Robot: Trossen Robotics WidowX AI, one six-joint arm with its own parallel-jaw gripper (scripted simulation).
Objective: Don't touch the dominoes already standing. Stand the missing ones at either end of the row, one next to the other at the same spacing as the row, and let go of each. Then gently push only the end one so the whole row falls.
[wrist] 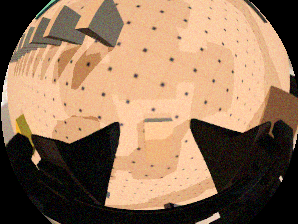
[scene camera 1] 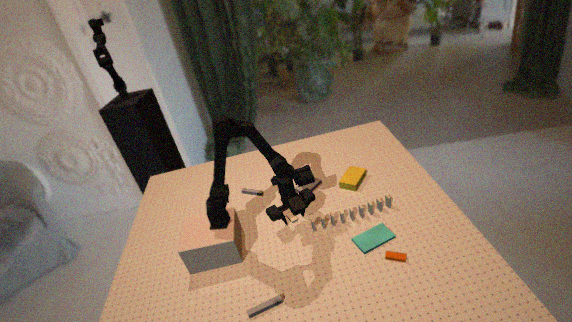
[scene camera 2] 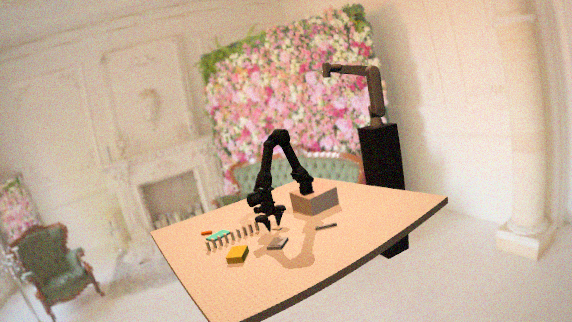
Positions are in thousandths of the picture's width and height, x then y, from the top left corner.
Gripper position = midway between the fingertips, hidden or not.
The gripper (scene camera 1: 515, 685) is open and holds nothing. Further things: a teal tile (scene camera 1: 663, 728).
The gripper is seen too in the wrist view (wrist: 525, 560).
